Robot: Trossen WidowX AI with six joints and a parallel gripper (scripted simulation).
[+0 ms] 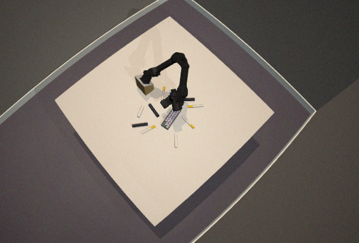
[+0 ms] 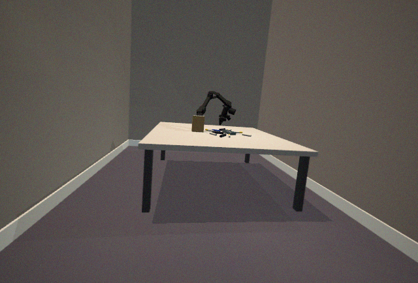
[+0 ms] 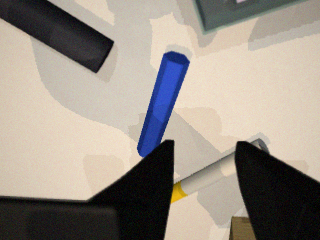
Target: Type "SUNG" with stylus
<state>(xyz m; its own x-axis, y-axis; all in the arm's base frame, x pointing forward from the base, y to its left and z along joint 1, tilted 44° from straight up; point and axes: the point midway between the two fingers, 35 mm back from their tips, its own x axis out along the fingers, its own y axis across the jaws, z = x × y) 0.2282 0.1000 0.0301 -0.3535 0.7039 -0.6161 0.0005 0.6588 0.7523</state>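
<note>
The blue stylus is 6 cm behind my gripper tip, 4 cm to the left of it and 7 cm below it. Also, from my gripper tip: S key (12 cm ahead, 9 cm to the right, 6 cm below).
</note>
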